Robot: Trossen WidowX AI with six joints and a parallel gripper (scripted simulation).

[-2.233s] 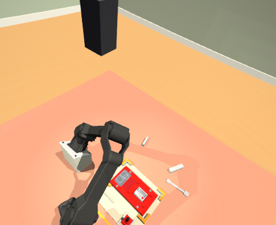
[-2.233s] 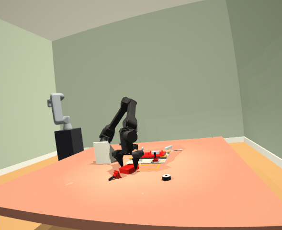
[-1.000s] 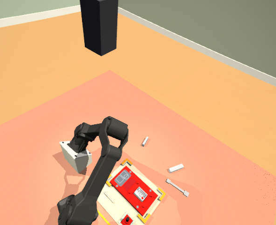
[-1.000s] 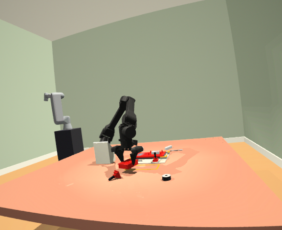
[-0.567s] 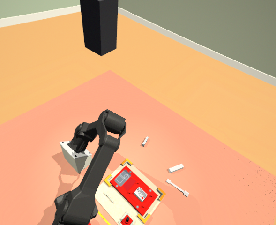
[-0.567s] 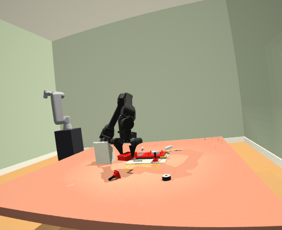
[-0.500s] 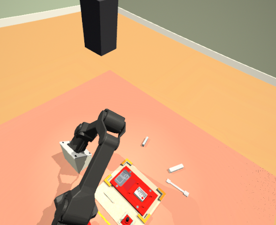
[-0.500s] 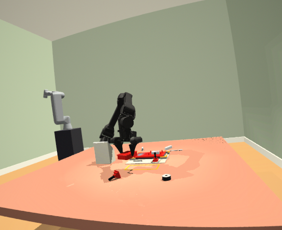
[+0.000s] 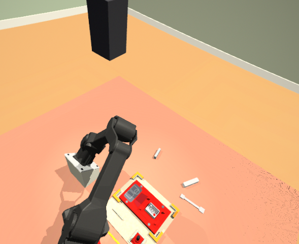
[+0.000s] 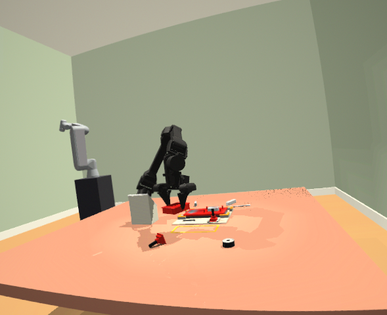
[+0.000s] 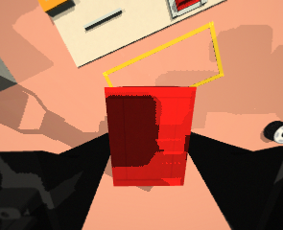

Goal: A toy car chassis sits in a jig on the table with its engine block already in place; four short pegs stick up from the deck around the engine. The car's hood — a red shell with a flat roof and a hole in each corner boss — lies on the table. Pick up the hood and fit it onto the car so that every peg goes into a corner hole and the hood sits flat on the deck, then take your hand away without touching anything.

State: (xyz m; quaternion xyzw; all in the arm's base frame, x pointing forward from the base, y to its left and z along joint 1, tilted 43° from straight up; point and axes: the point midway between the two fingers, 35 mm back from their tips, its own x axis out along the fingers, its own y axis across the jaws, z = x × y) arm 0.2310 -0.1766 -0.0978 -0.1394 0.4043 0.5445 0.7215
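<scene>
Now: the grey engine block 110 mm ahead of my gripper tip, 250 mm to the left of it and 80 mm below it. From my gripper tip the other things lie so: cream jig 80 mm ahead, 230 mm to the left, 90 mm below; then black wheel 210 mm ahead, 150 mm to the right, 90 mm below; then red hood 10 mm above.
</scene>
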